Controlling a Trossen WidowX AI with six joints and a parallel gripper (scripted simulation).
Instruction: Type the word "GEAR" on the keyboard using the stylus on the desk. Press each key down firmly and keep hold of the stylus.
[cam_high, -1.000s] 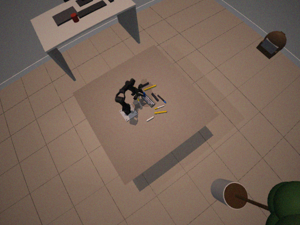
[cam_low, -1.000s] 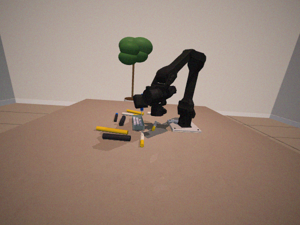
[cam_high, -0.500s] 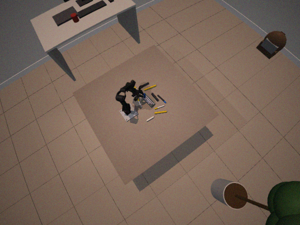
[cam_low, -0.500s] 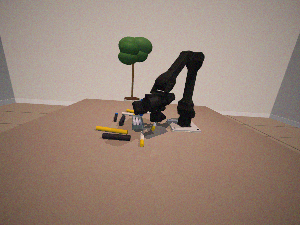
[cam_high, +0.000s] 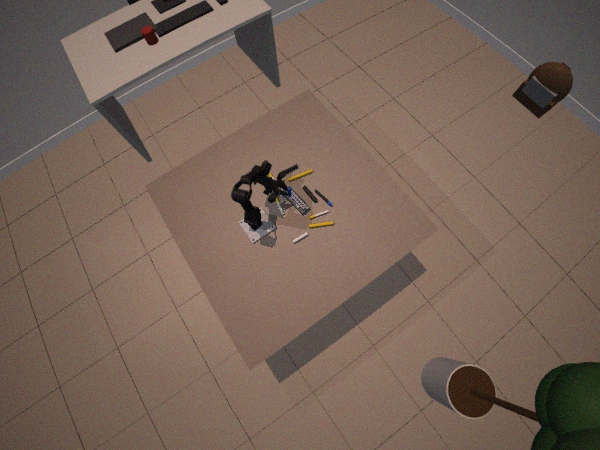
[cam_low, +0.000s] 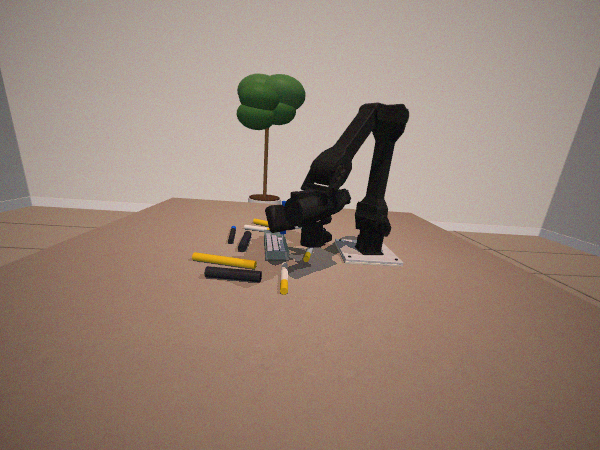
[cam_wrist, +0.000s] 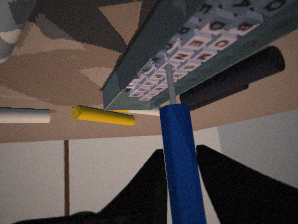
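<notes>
Now: gripper tip 15 cm short of the yellow rod, 7 cm to the right of it and 7 cm above it. Round my gripper tip: blue stylus: 1 cm below; then stylus tip: 5 cm below.
</notes>
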